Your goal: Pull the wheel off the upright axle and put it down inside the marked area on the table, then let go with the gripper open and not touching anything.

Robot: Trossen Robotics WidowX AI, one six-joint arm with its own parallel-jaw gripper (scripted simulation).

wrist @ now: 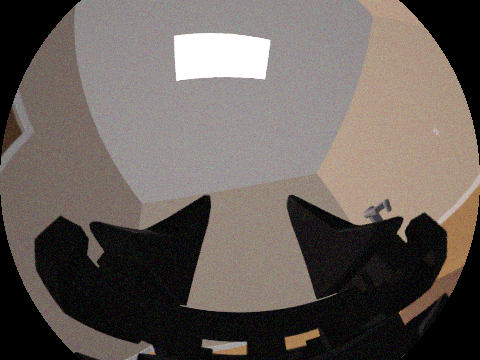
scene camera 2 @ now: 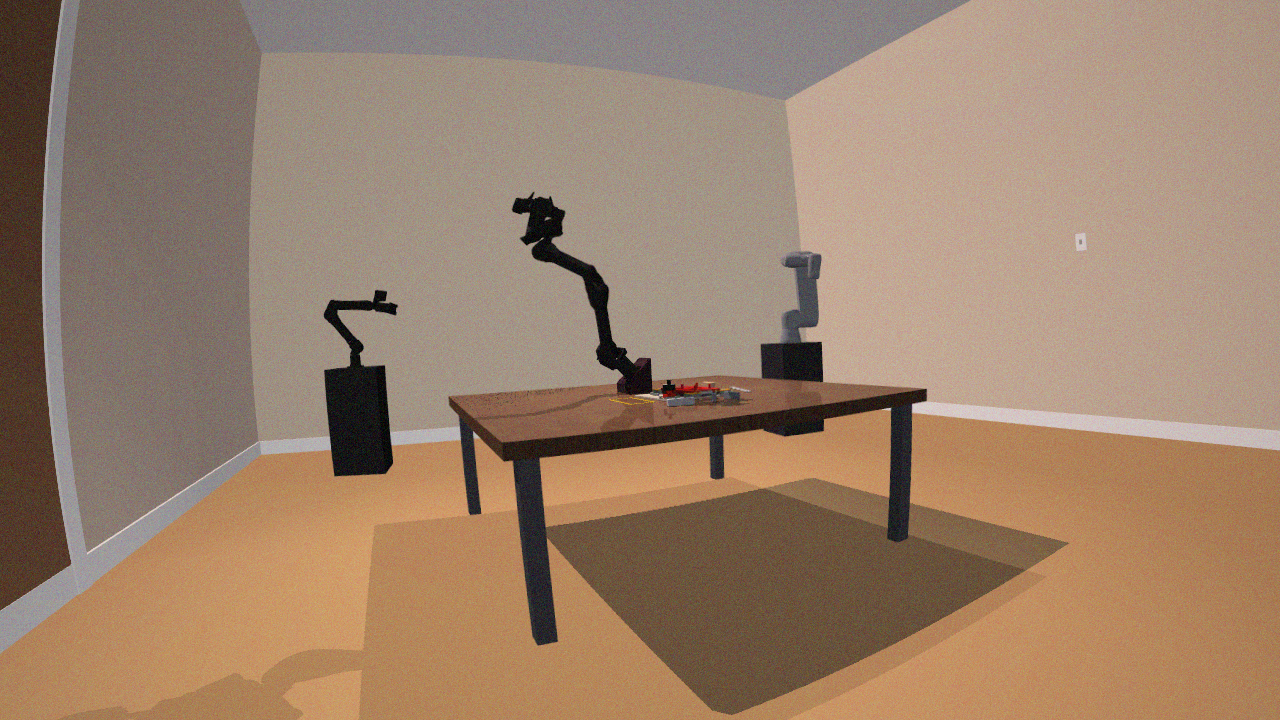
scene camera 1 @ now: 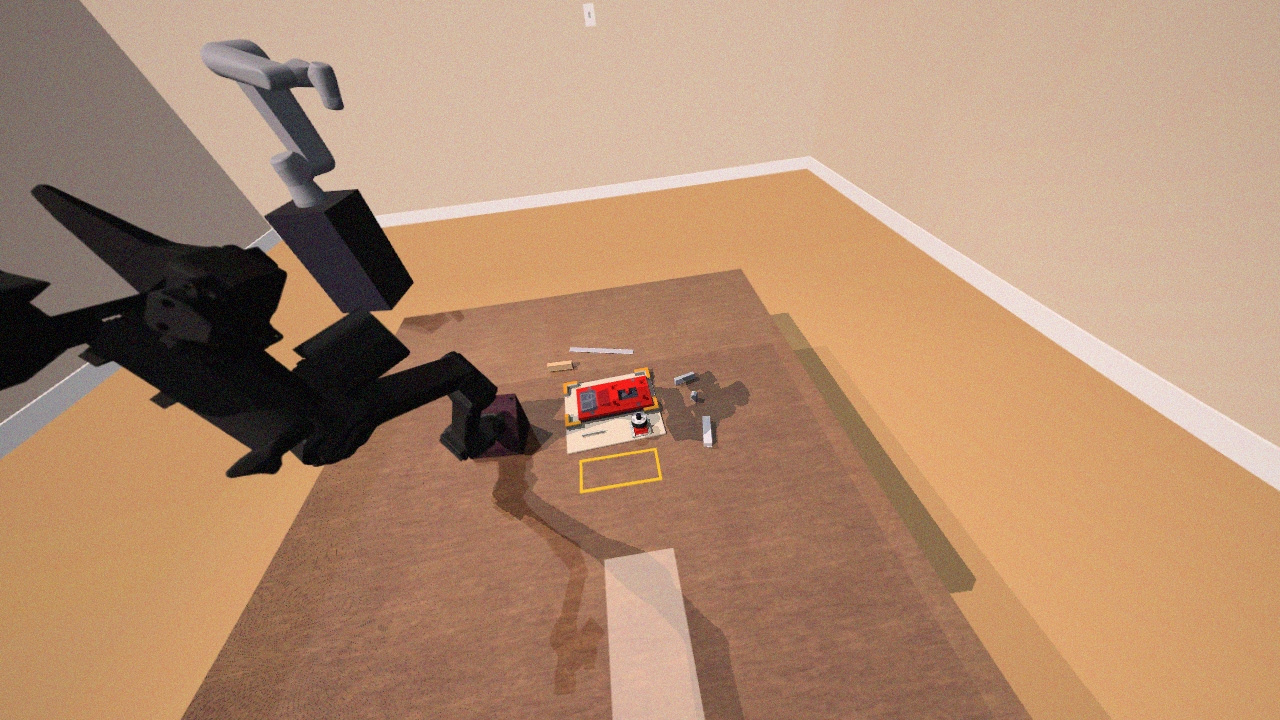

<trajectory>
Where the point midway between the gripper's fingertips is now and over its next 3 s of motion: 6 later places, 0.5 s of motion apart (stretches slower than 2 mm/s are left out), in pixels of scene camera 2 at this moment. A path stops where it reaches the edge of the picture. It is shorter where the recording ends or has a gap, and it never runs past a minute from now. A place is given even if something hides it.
The gripper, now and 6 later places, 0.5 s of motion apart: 541,194; 510,214; 479,245; 454,283; 443,317; 447,346; 476,373
</trajectory>
